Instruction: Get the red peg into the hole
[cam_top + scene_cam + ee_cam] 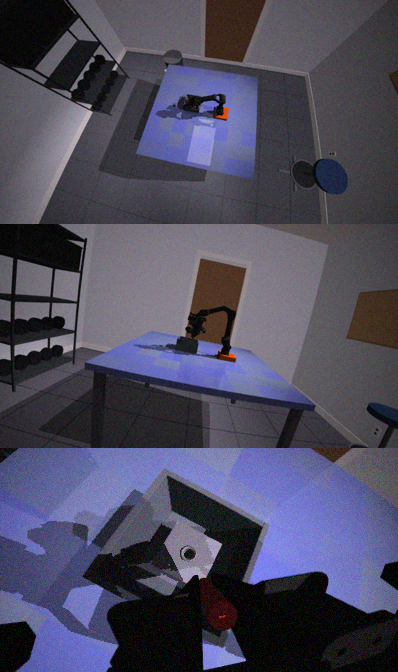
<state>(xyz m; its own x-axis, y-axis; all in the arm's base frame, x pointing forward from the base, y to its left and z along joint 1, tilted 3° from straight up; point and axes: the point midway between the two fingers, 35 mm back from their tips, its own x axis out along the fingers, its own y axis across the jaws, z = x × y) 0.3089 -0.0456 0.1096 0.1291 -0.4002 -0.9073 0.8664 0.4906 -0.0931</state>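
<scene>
Right now my gripper tip is 10 mm to the right of the red peg and 20 mm below it. Also, from my gripper tip: dark grey box (30 mm ahead, 40 mm to the right, 100 mm below).
</scene>
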